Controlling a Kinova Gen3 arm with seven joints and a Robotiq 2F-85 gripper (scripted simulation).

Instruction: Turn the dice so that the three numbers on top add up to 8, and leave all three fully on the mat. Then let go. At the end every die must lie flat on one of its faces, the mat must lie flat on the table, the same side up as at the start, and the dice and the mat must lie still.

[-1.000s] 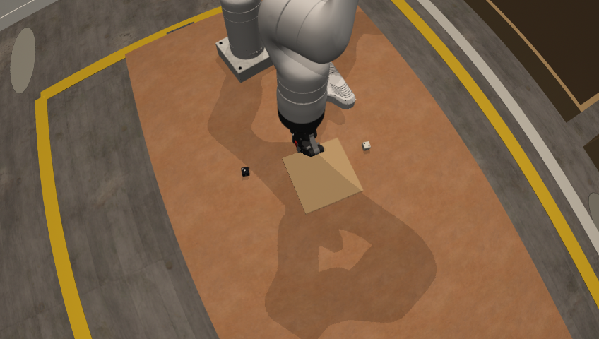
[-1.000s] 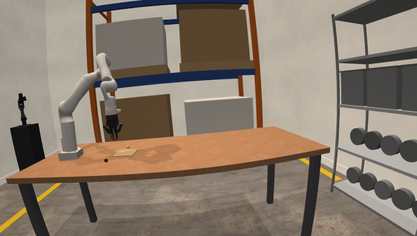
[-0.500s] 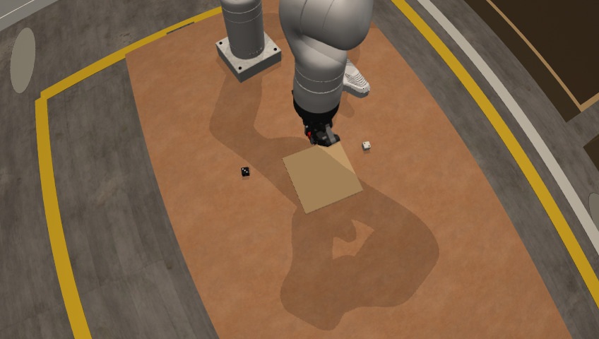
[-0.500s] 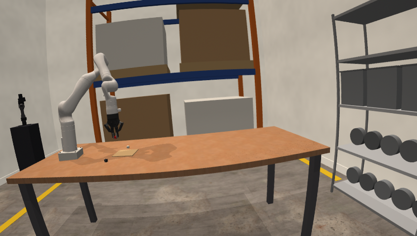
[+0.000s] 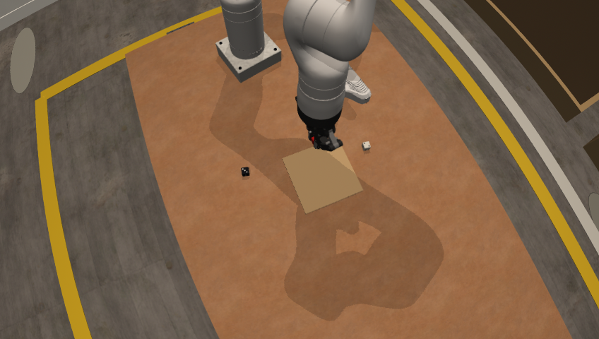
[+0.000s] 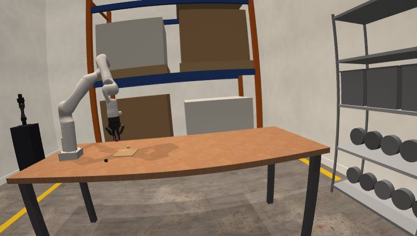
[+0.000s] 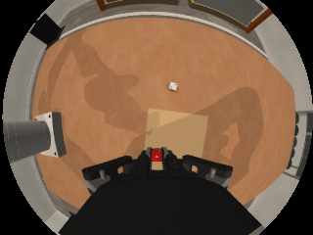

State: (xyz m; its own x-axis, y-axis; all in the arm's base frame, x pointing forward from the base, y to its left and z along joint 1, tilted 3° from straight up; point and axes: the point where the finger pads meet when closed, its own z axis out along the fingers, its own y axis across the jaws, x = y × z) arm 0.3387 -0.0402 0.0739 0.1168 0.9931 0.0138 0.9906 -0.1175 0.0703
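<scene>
Now: hand 40 mm short of the tan mat, 10 mm to the left of it and 100 mm above it. The rest, counted from my hand: black die: 60 mm behind, 150 mm to the right, 100 mm below; then red die: 10 mm below; then white die: 50 mm ahead, 110 mm to the left, 100 mm below.
</scene>
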